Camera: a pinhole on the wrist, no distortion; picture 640 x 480 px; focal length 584.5 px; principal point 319.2 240.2 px. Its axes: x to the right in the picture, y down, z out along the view. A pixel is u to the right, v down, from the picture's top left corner.
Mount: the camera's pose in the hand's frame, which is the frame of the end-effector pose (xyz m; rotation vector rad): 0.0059 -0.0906 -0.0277 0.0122 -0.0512 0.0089
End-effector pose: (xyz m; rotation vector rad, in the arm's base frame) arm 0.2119 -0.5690 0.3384 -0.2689 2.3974 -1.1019
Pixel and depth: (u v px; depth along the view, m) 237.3 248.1 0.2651
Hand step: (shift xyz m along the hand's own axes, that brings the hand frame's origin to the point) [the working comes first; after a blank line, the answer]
In the camera's frame: -0.0371 0.0036 0.2651

-0.0448 -0.0906 0.2352
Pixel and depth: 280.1 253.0 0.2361
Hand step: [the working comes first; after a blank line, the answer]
In the camera's frame: -0.0158 0.0052 0.2361

-0.0220 -0.0885 0.2073
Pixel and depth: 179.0 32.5 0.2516
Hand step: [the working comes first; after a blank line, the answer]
In the camera's frame: -0.0603 -0.0894 0.2516

-0.0664 -0.1836 0.2194
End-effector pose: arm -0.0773 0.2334 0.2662 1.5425 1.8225 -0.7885
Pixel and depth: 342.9 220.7 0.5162
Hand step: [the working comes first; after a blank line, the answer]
In the camera's frame: 0.0209 -0.0172 0.5162

0.0006 -0.1141 0.4887
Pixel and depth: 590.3 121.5 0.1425
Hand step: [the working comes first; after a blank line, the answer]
In the camera's frame: 0.0661 -0.0289 0.1425

0.0649 -0.1207 0.1176
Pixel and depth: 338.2 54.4 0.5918
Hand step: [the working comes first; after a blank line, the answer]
In the camera's frame: 0.0192 -0.1881 0.5918

-0.0034 -0.2859 0.5620
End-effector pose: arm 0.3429 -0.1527 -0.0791 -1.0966 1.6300 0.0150
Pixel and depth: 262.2 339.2 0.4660
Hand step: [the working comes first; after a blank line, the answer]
In the camera's frame: -0.0454 0.0789 0.4660

-0.0640 -0.0179 0.4363
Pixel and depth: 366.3 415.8 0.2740
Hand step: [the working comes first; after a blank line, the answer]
In the camera's frame: 0.0221 0.0823 0.2740

0.0132 -0.0115 0.2480
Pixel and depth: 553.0 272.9 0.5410
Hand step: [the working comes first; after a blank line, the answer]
In the camera's frame: 0.2164 0.0303 0.5410

0.1941 -0.0652 0.5240
